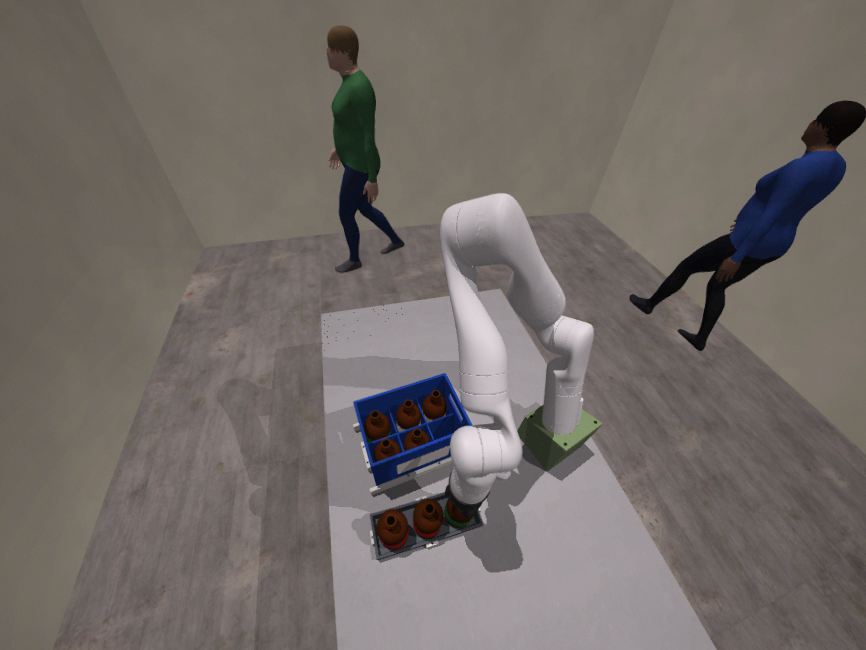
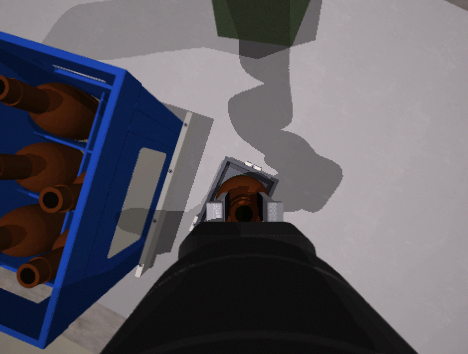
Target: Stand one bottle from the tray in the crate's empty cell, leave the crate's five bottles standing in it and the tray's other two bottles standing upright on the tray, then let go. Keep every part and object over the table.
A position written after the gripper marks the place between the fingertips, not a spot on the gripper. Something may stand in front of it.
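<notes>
There's the gripper (image 2: 243,202), and there's a brown bottle (image 2: 243,189) as well.
</notes>
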